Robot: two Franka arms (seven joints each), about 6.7 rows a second.
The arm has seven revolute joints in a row. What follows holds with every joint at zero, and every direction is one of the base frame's. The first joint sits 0.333 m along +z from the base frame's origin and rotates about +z. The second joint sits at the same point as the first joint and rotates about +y. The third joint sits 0.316 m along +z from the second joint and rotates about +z. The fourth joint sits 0.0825 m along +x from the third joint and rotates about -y. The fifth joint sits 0.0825 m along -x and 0.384 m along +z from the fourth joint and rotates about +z. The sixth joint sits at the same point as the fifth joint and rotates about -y. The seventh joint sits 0.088 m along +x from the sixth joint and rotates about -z. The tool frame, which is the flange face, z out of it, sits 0.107 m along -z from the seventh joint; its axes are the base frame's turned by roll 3.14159, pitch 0 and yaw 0 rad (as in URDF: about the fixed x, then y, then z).
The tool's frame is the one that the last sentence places.
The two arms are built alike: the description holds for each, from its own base.
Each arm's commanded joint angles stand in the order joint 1, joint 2, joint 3, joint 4, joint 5, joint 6, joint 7.
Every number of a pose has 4 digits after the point.
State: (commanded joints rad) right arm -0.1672 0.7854 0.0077 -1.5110 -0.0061 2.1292 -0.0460; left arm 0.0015 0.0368 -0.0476 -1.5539 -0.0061 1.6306 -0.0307
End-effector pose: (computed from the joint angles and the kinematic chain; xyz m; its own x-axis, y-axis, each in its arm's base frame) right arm 0.6838 -0.1110 0.1849 0.9800 -0.1091 -0.1662 -0.1121 -0.9937 -0.0085; left arm 0.5712 -0.0265 0.6172 0.9991 -0.0149 0.0397 -0.0153 -0.9998 0.0091
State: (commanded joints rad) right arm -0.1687 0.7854 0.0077 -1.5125 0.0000 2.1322 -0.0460; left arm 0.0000 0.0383 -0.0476 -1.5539 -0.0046 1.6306 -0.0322
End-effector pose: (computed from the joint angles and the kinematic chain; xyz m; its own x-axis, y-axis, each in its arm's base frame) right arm 0.6836 -0.1118 0.1845 0.9798 -0.1139 -0.1645 -0.1176 -0.9930 -0.0130; left arm 0.5716 -0.0272 0.6164 0.9992 -0.0150 0.0382 -0.0153 -0.9999 0.0077
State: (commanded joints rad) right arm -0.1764 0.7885 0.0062 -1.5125 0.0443 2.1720 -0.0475; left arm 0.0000 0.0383 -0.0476 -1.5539 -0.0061 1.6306 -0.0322
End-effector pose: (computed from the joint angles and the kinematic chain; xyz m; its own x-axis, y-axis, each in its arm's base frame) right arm 0.6871 -0.1170 0.1852 0.9809 -0.1471 -0.1272 -0.1537 -0.9872 -0.0435; left arm 0.5716 -0.0273 0.6164 0.9992 -0.0149 0.0382 -0.0153 -0.9998 0.0092
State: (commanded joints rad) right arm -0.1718 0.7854 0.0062 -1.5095 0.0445 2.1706 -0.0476; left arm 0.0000 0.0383 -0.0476 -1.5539 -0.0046 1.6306 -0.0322
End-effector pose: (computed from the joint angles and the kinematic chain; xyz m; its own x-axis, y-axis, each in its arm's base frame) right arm 0.6888 -0.1140 0.1885 0.9822 -0.1427 -0.1226 -0.1489 -0.9879 -0.0436; left arm 0.5716 -0.0272 0.6164 0.9992 -0.0150 0.0382 -0.0153 -0.9999 0.0077
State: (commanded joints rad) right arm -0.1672 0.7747 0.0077 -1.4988 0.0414 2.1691 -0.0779; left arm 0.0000 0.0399 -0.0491 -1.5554 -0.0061 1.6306 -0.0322
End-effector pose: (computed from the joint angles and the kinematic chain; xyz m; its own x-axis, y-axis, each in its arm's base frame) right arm 0.6939 -0.1108 0.2004 0.9892 -0.1056 -0.1015 -0.1106 -0.9928 -0.0450; left arm 0.5720 -0.0282 0.6147 0.9993 -0.0164 0.0351 -0.0167 -0.9998 0.0092
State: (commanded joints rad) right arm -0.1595 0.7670 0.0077 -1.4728 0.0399 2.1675 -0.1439; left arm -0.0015 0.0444 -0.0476 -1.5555 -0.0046 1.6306 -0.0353
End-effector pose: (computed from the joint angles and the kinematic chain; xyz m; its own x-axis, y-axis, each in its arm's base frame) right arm 0.7031 -0.1069 0.2168 0.9973 -0.0318 -0.0667 -0.0350 -0.9983 -0.0467; left arm 0.5732 -0.0280 0.6121 0.9994 -0.0134 0.0305 -0.0136 -0.9999 0.0078
